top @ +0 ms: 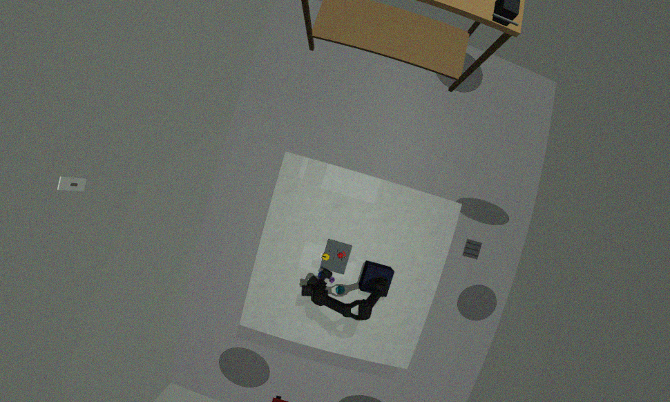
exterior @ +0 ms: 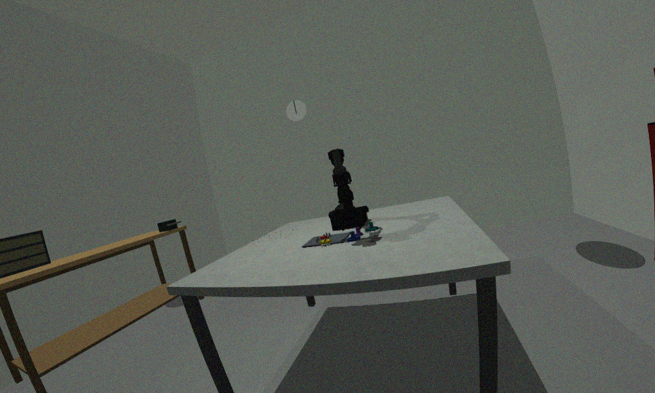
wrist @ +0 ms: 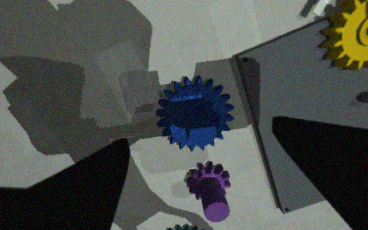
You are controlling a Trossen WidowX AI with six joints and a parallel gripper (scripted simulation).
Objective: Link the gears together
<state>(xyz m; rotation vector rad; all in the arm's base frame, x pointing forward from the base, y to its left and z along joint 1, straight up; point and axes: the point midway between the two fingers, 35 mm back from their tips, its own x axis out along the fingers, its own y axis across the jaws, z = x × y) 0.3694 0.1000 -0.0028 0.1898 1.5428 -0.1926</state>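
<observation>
My gripper tip is now 30 mm above the blue gear. From my gripper tip the other things lie so: purple gear: 70 mm behind, 30 mm below, 10 mm to the left; then teal gear: 150 mm behind, 70 mm to the left, 30 mm below; then yellow gear: 130 mm to the right, 30 mm below, 10 mm ahead.
</observation>
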